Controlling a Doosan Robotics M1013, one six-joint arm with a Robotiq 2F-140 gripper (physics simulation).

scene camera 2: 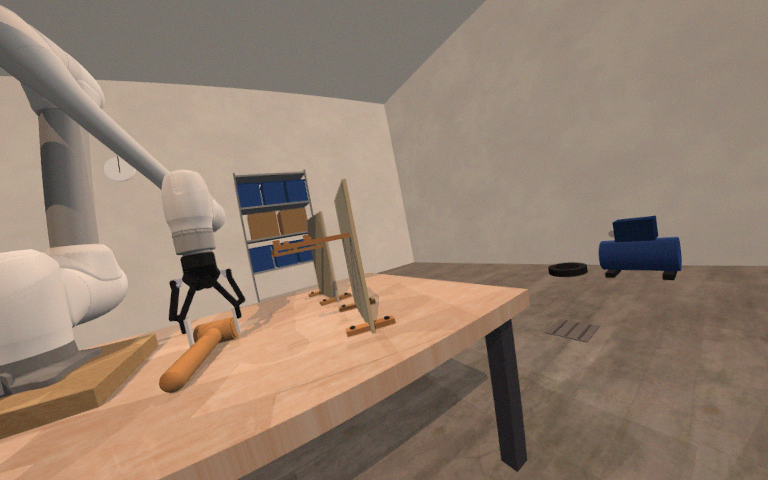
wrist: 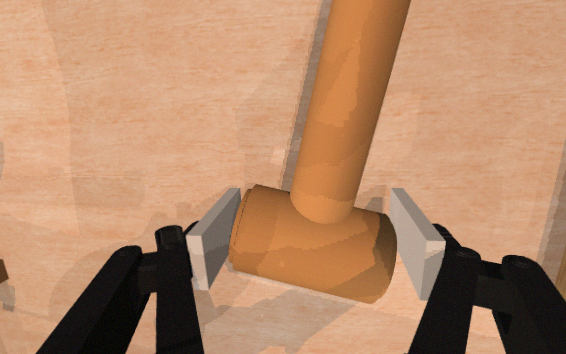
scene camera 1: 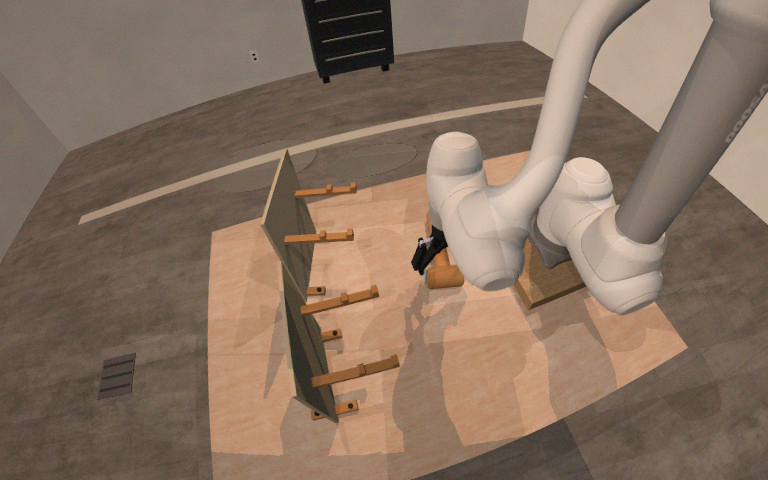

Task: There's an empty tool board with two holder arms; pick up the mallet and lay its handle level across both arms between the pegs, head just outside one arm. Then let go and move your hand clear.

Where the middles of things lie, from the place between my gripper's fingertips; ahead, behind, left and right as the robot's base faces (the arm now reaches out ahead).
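The wooden mallet [scene camera 2: 206,336] is 80 mm to the right of my hand, and it's also 10 mm above it and 10 mm behind it.
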